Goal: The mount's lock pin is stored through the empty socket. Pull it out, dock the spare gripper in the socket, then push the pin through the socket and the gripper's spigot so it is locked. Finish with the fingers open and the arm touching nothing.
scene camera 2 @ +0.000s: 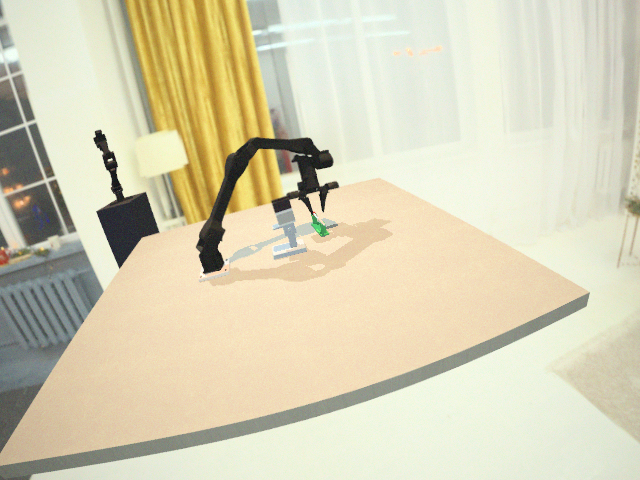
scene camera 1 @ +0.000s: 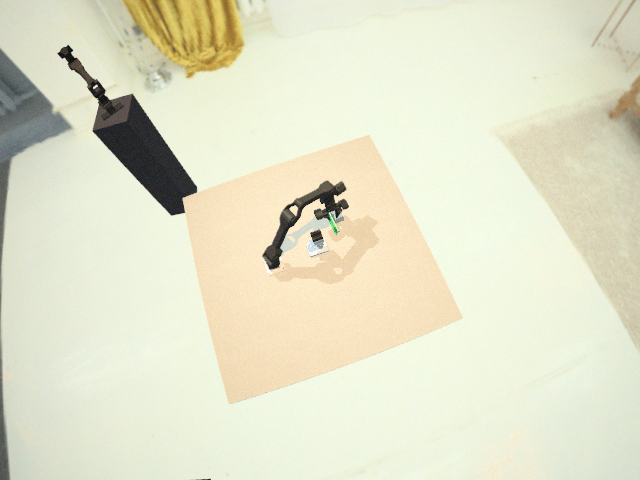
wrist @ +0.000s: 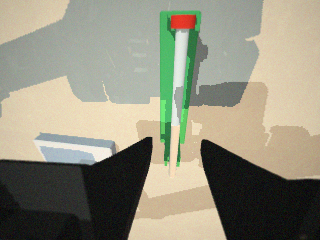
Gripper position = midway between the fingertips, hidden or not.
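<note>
My gripper (scene camera 2: 318,213) (wrist: 176,143) visible. Lock pin (wrist: 182,23), green cradle (wrist: 167,35), grey mount (wrist: 53,148) visible too.
</note>
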